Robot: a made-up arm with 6 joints. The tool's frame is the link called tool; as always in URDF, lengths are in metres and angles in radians. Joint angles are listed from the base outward.
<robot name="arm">
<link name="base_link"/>
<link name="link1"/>
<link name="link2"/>
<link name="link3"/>
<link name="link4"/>
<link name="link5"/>
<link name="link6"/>
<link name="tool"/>
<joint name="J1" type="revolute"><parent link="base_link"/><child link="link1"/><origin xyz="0 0 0.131" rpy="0 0 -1.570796"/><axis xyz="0 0 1"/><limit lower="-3.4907" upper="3.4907"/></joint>
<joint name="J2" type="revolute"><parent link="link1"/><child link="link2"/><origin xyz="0 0 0" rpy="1.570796 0 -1.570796"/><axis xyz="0 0 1"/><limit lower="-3.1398" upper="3.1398"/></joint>
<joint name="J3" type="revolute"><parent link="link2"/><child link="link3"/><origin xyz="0 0.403 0" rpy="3.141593 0 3.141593"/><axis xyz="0 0 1"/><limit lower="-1.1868" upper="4.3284"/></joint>
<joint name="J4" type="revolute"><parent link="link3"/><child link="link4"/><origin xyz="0 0 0" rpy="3.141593 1.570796 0"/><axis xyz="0 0 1"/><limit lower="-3.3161" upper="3.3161"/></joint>
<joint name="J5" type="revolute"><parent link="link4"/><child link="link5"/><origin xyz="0 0 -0.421" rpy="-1.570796 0 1.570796"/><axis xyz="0 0 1"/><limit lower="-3.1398" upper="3.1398"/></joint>
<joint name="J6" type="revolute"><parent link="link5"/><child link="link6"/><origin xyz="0 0 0.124" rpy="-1.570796 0 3.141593"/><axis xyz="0 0 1"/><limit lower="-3.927" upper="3.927"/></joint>
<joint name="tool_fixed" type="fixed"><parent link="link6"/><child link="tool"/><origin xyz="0 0 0" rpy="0 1.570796 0"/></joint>
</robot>
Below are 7 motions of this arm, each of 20 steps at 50 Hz.
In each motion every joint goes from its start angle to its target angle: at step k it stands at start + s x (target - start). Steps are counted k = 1, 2, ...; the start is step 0. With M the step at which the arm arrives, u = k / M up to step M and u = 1 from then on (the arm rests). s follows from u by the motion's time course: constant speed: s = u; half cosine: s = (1 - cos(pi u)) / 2; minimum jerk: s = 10 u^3 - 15 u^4 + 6 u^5.
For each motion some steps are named. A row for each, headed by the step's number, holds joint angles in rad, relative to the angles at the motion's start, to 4 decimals.
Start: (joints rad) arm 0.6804 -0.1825 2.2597 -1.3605 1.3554 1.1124
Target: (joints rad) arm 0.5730 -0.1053 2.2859 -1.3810 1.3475 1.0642
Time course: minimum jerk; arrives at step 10
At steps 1, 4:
1: -0.0009 0.0007 0.0002 -0.0002 -0.0001 -0.0004
4: -0.0341 0.0245 0.0083 -0.0065 -0.0025 -0.0153

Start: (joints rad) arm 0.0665 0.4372 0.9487 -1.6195 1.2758 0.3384
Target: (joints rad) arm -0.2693 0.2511 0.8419 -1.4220 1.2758 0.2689
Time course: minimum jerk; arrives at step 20
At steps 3, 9, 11, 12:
3: -0.0089 -0.0050 -0.0028 0.0053 0.0000 -0.0018
9: -0.1366 -0.0757 -0.0435 0.0804 0.0000 -0.0283
11: -0.1992 -0.1104 -0.0633 0.1171 0.0000 -0.0412
12: -0.2292 -0.1270 -0.0729 0.1348 0.0000 -0.0474

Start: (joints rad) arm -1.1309 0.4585 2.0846 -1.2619 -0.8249 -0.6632
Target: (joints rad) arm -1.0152 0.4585 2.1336 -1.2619 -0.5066 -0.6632
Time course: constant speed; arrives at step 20
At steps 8, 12, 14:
8: 0.0463 0.0000 0.0196 0.0000 0.1273 0.0000
12: 0.0694 0.0000 0.0294 0.0000 0.1910 0.0000
14: 0.0810 0.0000 0.0343 0.0000 0.2228 0.0000

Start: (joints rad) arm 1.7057 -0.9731 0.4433 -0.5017 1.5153 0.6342
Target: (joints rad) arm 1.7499 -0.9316 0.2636 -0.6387 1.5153 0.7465
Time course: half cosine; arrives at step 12
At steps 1, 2, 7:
1: 0.0008 0.0007 -0.0031 -0.0023 0.0000 0.0019
2: 0.0030 0.0028 -0.0120 -0.0092 0.0000 0.0075
7: 0.0278 0.0261 -0.1131 -0.0862 0.0000 0.0707

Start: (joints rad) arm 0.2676 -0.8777 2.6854 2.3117 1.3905 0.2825
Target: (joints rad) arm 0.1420 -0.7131 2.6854 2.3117 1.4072 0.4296
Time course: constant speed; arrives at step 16
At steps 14, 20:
14: -0.1099 0.1440 0.0000 0.0000 0.0146 0.1287
20: -0.1256 0.1646 0.0000 0.0000 0.0167 0.1471

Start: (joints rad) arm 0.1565 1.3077 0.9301 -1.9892 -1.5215 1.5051
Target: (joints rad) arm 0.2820 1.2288 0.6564 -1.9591 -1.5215 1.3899
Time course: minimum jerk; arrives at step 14
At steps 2, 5, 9, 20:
2: 0.0029 -0.0018 -0.0064 0.0007 0.0000 -0.0027
5: 0.0309 -0.0194 -0.0674 0.0074 0.0000 -0.0284
9: 0.0946 -0.0595 -0.2063 0.0227 0.0000 -0.0868
20: 0.1255 -0.0789 -0.2737 0.0301 0.0000 -0.1152

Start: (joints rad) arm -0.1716 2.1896 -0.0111 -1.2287 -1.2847 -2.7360
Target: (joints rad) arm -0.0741 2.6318 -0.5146 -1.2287 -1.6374 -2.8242
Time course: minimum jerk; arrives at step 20
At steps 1, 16, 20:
1: 0.0001 0.0005 -0.0006 0.0000 -0.0004 -0.0001
16: 0.0919 0.4166 -0.4743 0.0000 -0.3323 -0.0831
20: 0.0975 0.4422 -0.5035 0.0000 -0.3527 -0.0882

